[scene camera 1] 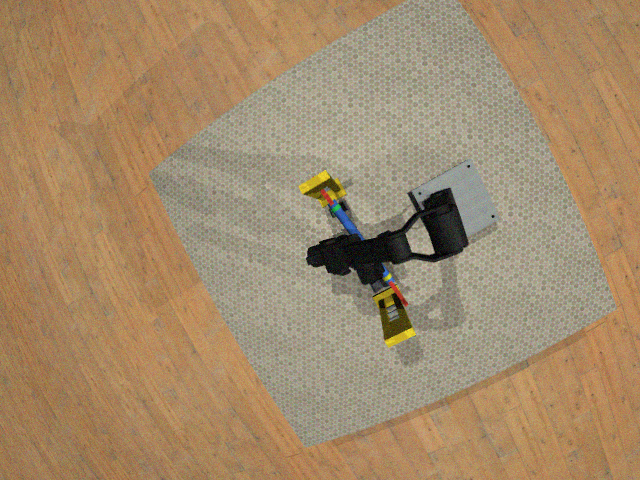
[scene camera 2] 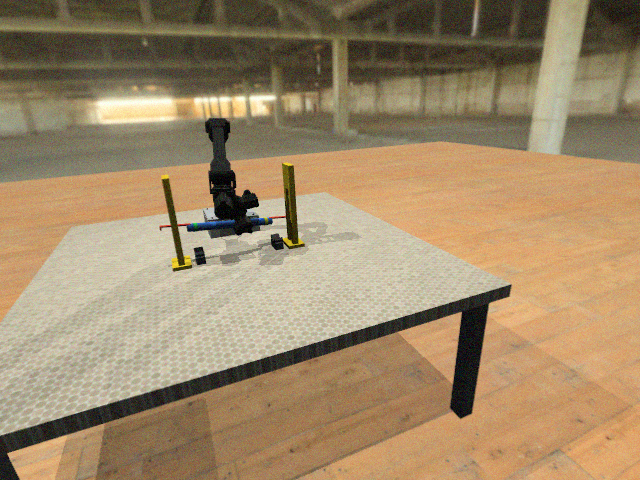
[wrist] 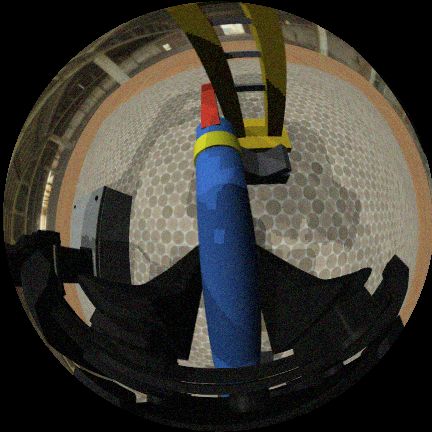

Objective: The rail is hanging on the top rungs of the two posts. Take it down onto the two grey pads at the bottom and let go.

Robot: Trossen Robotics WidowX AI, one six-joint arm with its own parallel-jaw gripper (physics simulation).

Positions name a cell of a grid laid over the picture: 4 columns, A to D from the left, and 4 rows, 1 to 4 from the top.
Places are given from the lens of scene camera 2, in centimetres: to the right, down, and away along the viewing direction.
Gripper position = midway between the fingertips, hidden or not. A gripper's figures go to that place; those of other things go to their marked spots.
my gripper (scene camera 2: B2): -25, -4, 130
yellow post (scene camera 2: B3): -10, 1, 132
